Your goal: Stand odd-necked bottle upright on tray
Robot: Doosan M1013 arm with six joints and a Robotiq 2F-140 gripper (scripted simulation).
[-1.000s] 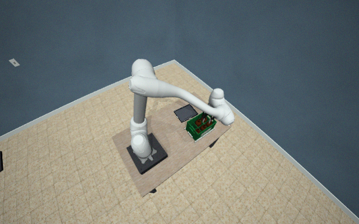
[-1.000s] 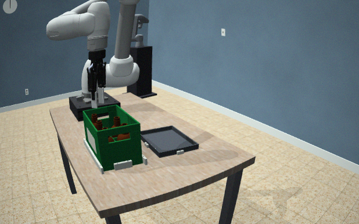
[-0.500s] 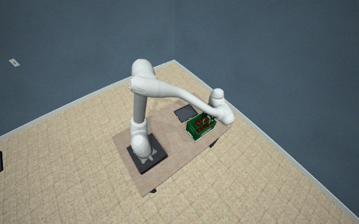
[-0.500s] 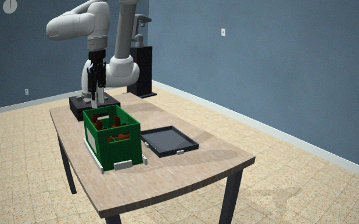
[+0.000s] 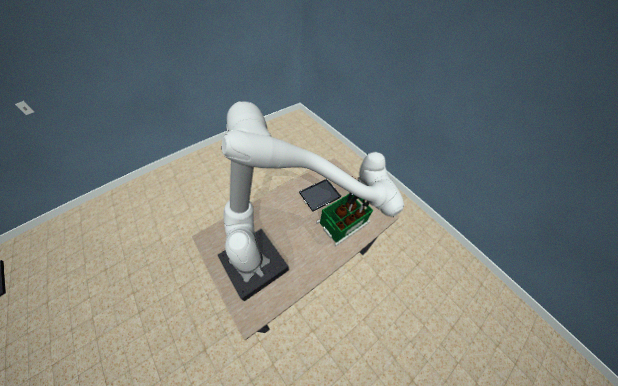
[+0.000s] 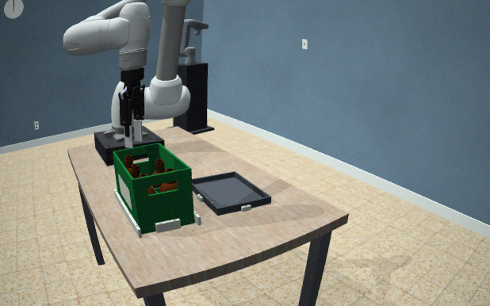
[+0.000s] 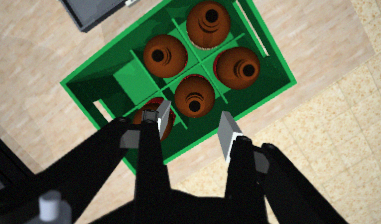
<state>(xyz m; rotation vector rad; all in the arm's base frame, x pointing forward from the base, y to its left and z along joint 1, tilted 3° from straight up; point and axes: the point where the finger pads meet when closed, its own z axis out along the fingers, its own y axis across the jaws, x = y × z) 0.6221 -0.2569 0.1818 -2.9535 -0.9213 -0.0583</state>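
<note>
My hand is 18 cm above the green crate, 4 cm to the right of it and 1 cm short of it. Also, from my hand: dark tray (31 cm to the left, 25 cm below, 6 cm ahead); then brown bottle (17 cm below, 10 cm ahead, 7 cm to the left).
</note>
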